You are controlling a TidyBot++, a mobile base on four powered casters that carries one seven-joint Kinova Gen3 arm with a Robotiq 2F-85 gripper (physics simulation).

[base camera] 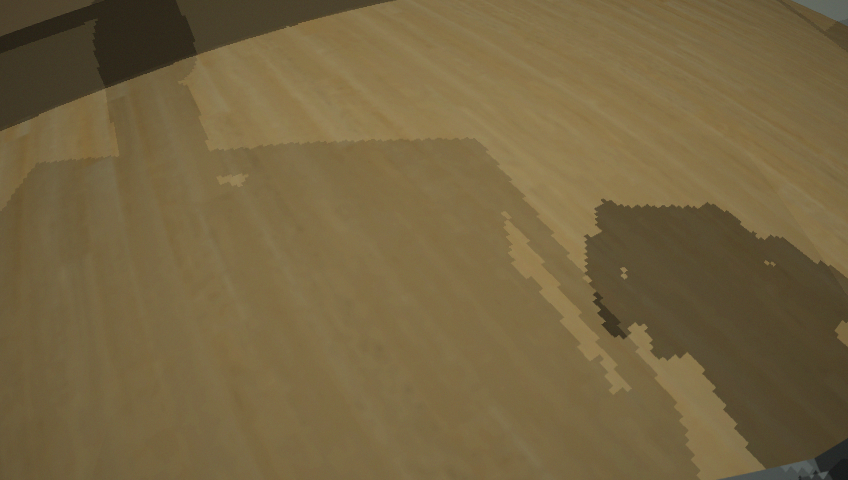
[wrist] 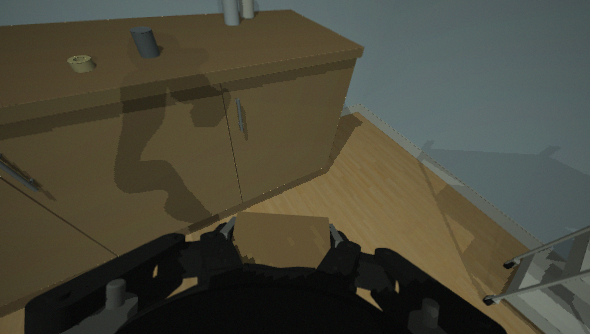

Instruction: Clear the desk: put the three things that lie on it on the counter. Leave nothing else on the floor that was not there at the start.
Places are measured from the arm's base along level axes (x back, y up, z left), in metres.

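Pixels of known places: gripper, between the fingertips: (wrist: 282, 232).
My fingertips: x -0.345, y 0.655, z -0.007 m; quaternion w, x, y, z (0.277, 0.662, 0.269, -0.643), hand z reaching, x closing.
Observation:
For each thing: its top centre in the pictures, then the offset to it from my fingertips. Level surfaces: height alone.
- plain brown box, centre of its top: (wrist: 277, 291) dx +0.045, dy +0.028, dz +0.001 m
- brown wooden counter, height of its surface: dy -0.141 m
- dark grey cylinder, centre of its top: (wrist: 140, 29) dx -0.632, dy -0.071, dz +0.439 m
- short yellowish round thing, centre of its top: (wrist: 78, 58) dx -0.511, dy -0.116, dz +0.559 m
- wooden floor, height of its surface: dy -1.051 m
My gripper (wrist: 282, 232) is shut on a plain brown box (wrist: 282, 244), which sits between both fingertips in the wrist view. The brown wooden counter (wrist: 285, 32) stands ahead, and the box shows below and in front of its cabinet doors, apart from it. On the counter top stand a dark grey cylinder (wrist: 145, 43) and, to its left nearer the front edge, a short yellowish round thing (wrist: 82, 66). The desk does not show in either view. The gripper does not show in the base camera view.
Two pale cylinders (wrist: 231, 12) (wrist: 248, 8) stand at the counter's back right. Door handles (wrist: 240, 116) (wrist: 19, 173) stick out from its front. Part of a grey-white cart (wrist: 550, 246) shows at right, near the wall (wrist: 475, 75). Shadows fall on the wooden floor (base camera: 357, 267).

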